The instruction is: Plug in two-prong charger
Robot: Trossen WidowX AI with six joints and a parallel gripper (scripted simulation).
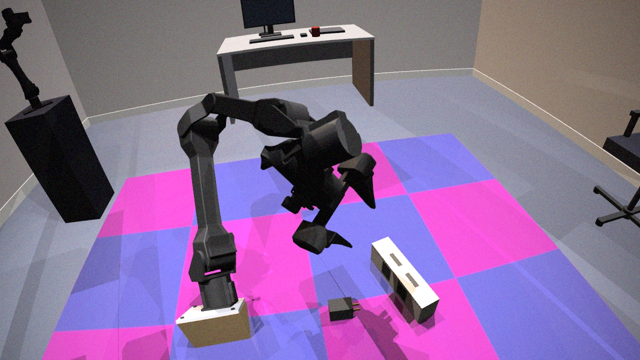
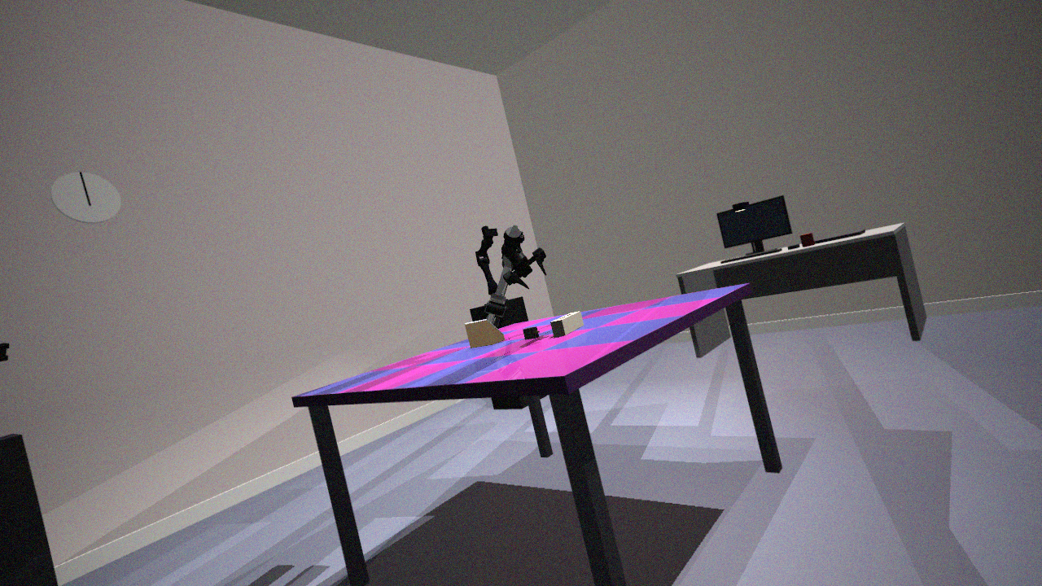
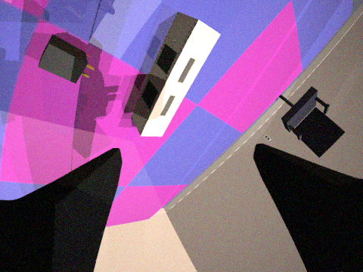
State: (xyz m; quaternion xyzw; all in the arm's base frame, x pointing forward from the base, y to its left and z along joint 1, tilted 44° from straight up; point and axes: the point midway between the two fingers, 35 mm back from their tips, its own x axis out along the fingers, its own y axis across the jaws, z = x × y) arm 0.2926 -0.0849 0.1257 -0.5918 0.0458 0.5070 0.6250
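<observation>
My gripper tip is now 40 mm past the black two-prong charger, 50 mm to the left of it and 180 mm above it.
</observation>
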